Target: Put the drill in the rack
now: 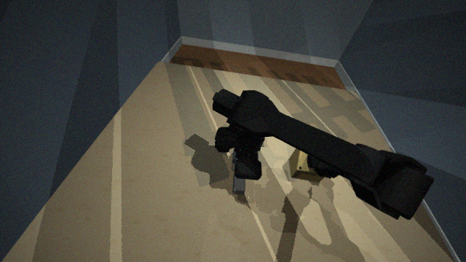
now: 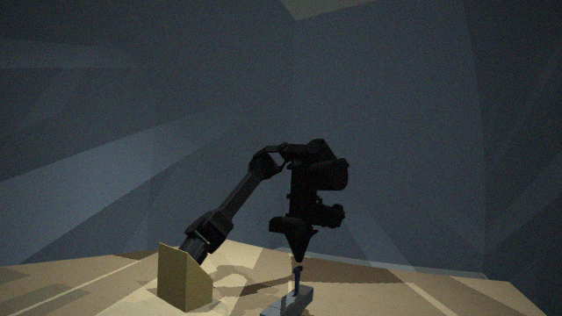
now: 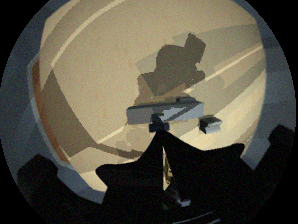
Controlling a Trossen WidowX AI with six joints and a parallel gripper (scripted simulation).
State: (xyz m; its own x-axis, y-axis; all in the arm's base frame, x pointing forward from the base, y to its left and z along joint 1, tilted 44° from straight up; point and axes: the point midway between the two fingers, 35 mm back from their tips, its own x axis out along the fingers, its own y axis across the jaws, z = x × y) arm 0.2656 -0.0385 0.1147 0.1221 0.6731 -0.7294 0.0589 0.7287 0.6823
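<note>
The key is 40 mm below my gripper tip. From my gripper tip the other things lie so: grey housing: 30 mm to the right, 100 mm below; small grey rack: 90 mm behind, 190 mm to the right, 120 mm below; drill: 10 mm behind, 50 mm to the right, 90 mm below.
</note>
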